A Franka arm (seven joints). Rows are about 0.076 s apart.
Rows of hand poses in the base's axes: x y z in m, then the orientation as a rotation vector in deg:
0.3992 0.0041 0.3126 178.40 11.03 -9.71
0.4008 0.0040 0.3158 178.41 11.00 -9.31
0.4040 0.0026 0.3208 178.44 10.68 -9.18
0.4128 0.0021 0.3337 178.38 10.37 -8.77
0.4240 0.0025 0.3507 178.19 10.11 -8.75
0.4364 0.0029 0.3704 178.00 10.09 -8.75
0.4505 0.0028 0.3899 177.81 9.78 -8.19
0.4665 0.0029 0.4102 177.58 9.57 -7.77
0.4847 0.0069 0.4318 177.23 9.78 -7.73
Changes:
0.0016 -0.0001 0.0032 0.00 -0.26 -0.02
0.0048 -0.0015 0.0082 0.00 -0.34 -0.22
0.0136 -0.0020 0.0211 -0.09 -0.61 -0.41
0.0248 -0.0016 0.0381 -0.31 -0.63 -0.56
0.0372 -0.0012 0.0578 -0.50 -0.64 -0.55
0.0513 -0.0013 0.0773 -0.72 -1.01 -0.73
0.0673 -0.0012 0.0976 -0.97 -1.29 -0.84
0.0855 0.0028 0.1192 -1.30 -1.32 -0.67

